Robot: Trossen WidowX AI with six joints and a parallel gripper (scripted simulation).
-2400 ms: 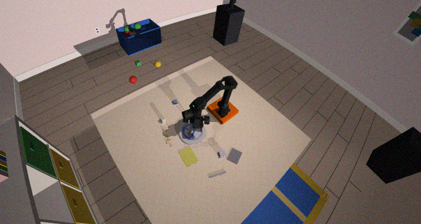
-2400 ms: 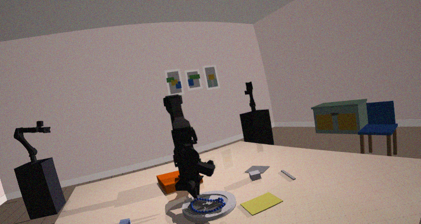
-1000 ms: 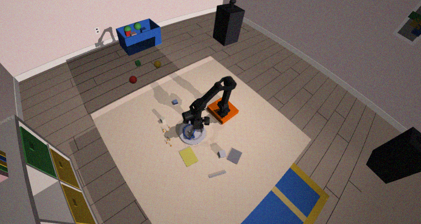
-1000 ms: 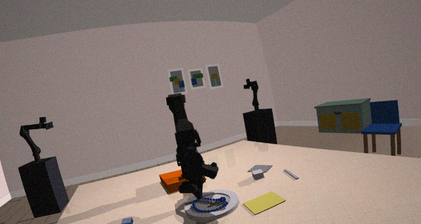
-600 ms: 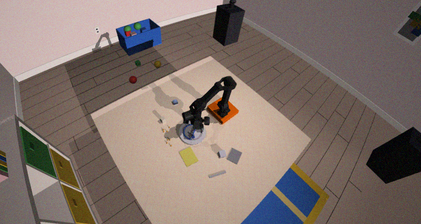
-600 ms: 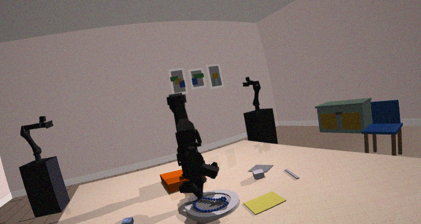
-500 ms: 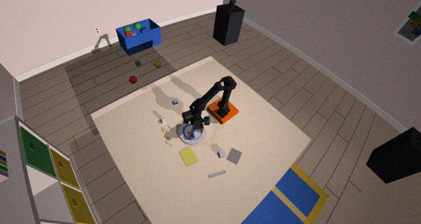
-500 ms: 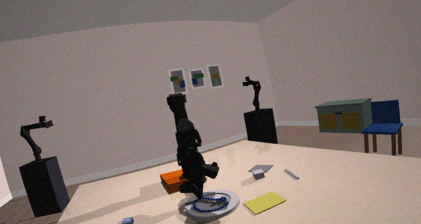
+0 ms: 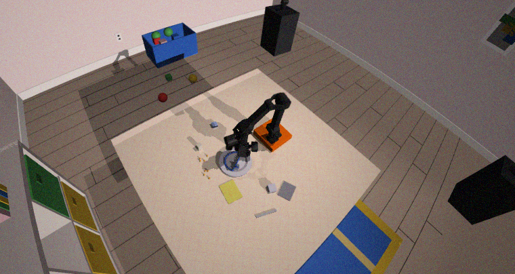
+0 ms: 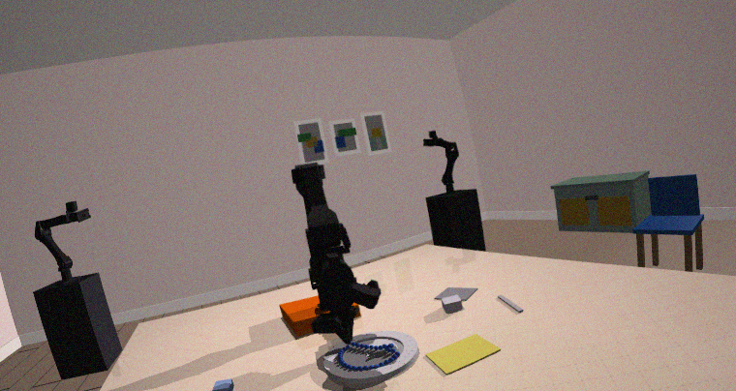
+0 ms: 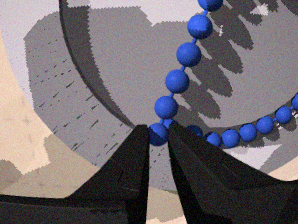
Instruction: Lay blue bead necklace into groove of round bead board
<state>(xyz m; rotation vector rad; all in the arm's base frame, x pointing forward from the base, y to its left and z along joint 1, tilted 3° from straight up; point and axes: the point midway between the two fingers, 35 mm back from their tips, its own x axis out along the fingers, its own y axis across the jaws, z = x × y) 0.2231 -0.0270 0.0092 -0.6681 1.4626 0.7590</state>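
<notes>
Right now my gripper tip is 6 cm short of the round bead board, 2 cm to the right of it and 1 cm above it. Round my gripper tip: yellow sheet (19 cm ahead, 17 cm to the left, 2 cm below); then small grey block (1 cm behind, 29 cm to the left, 1 cm below); then pale cube (19 cm ahead, 19 cm to the right).
</notes>
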